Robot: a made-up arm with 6 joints.
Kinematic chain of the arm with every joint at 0, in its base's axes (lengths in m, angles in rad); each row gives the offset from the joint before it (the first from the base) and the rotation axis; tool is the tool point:
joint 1: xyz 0 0 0.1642 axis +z
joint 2: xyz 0 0 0 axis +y
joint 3: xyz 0 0 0.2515 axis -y
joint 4: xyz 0 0 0 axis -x
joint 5: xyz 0.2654 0 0 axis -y
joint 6: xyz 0 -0.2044 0 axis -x
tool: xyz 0 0 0
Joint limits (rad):
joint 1: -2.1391..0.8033
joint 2: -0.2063..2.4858
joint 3: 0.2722..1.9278
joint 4: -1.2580..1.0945
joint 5: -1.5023..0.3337
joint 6: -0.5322..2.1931
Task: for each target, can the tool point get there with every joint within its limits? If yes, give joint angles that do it. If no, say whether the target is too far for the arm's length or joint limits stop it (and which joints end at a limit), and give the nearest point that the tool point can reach.
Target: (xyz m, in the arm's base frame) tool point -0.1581 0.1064 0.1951
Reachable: no: joint limits stop it (at a limit: joint 2, joint 3, joint 4) | nearest point -0.1437 0.0967 -0.1310 | short by 0.327 m
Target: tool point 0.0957 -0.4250 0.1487
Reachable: yes | joints -0.9433 0.8142 0.4948 -0.5704 -0.8570 1.8761
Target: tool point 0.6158 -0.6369 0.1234
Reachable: no: too far | nearest point 0.4032 -0.4170 0.1375 | short by 0.306 m
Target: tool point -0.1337 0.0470 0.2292
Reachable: no: joint limits stop it (at a limit: joint 1, joint 2, joint 3) | nearest point -0.2387 -0.1578 0.3834 | short by 0.277 m
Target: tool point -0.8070 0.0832 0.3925
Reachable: no: too far | nearest point -0.3574 0.0368 0.5378 | short by 0.475 m
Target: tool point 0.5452 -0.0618 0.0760
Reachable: yes | joints 0.2683 1.7684 1.5836 0.0496 0.0829 0.2304
